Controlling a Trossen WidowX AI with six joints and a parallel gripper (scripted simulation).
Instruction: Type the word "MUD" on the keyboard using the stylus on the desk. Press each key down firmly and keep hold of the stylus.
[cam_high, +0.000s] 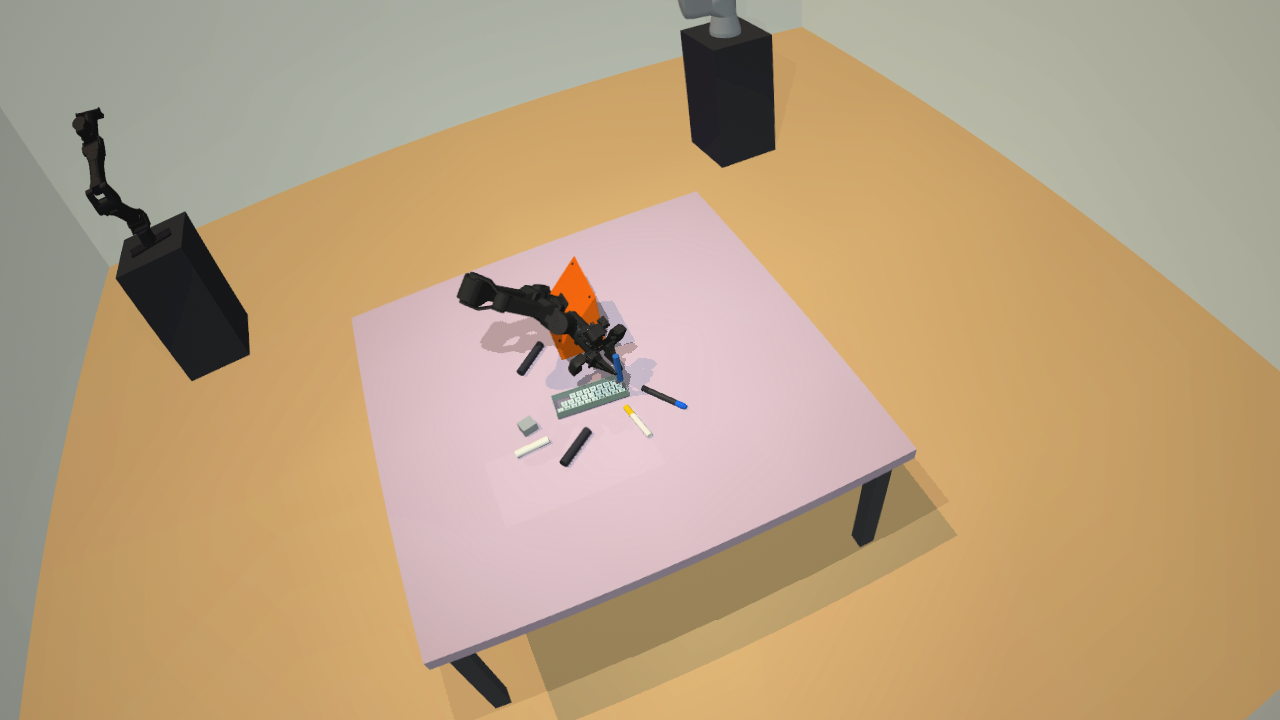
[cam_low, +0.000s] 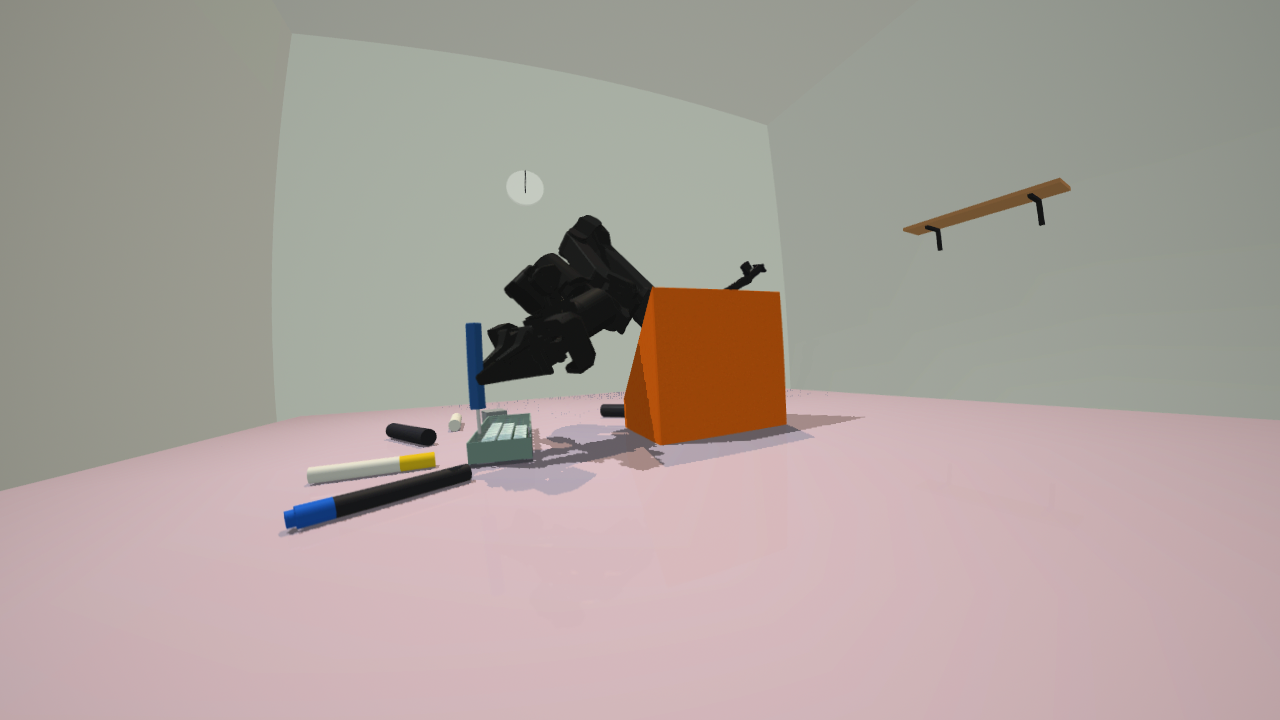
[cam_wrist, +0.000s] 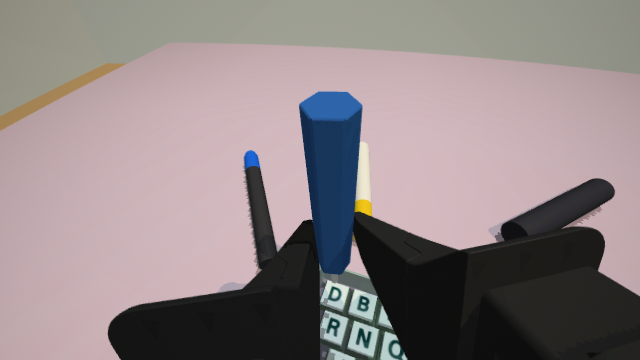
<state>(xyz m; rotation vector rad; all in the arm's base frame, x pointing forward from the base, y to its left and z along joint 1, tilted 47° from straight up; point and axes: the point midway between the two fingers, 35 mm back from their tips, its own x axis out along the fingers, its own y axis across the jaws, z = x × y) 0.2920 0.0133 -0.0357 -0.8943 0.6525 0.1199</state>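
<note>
Now: gripper tip 10 cm short of the yellow-capped white marker, 1 cm to the left of it and 8 cm above it. Also, from my gripper tip: stylus 2 cm below; stylus tip 5 cm below; blue-capped black marker 9 cm ahead, 10 cm to the left, 8 cm below.
</note>
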